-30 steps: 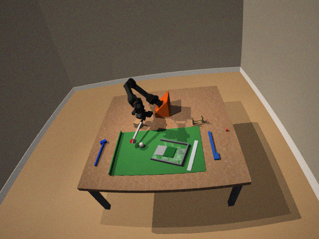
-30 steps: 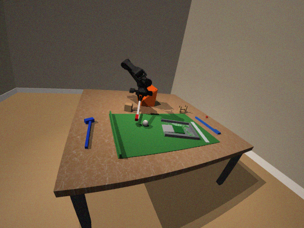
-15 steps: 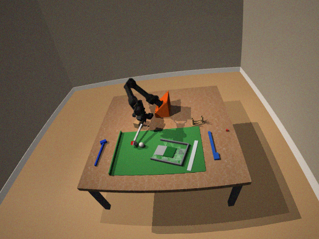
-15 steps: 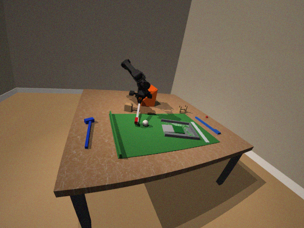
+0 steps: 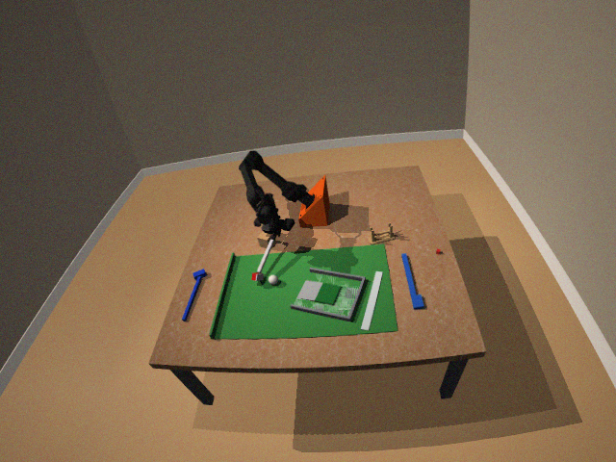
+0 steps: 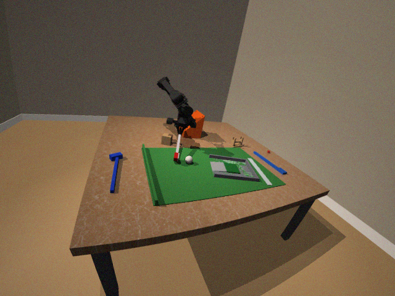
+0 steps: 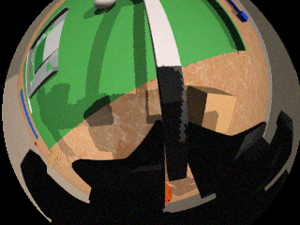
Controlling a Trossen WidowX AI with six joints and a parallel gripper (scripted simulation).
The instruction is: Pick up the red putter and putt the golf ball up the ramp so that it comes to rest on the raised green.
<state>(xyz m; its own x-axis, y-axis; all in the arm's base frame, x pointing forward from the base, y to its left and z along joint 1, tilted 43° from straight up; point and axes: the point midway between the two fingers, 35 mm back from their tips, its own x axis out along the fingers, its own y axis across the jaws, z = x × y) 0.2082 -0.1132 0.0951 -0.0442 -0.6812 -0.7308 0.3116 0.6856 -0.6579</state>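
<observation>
My gripper tip is 110 mm short of the red putter, 30 mm to the left of it and 10 mm above it. Round my gripper tip: blue putter 280 mm ahead, 380 mm to the right, 60 mm below; then green rail 280 mm ahead, 230 mm to the right, 60 mm below; then golf ball 230 mm ahead, 50 mm below.
</observation>
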